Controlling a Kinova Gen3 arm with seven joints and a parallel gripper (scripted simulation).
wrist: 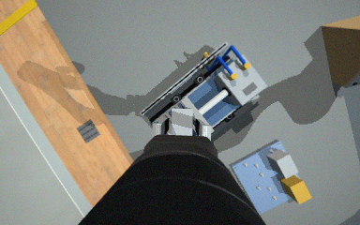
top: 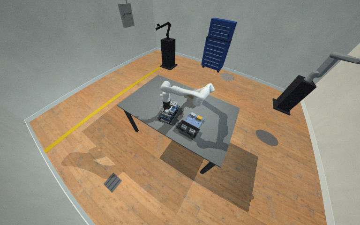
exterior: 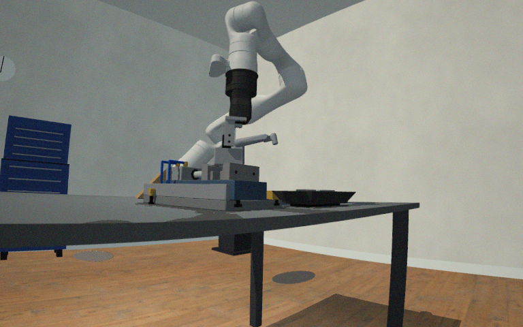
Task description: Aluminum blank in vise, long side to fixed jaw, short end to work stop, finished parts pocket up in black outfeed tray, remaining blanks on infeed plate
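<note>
Right now the gray blank is 4 cm below my hand. Round my hand: yellow brass blank: 36 cm to the left, 17 cm behind, 13 cm below.
</note>
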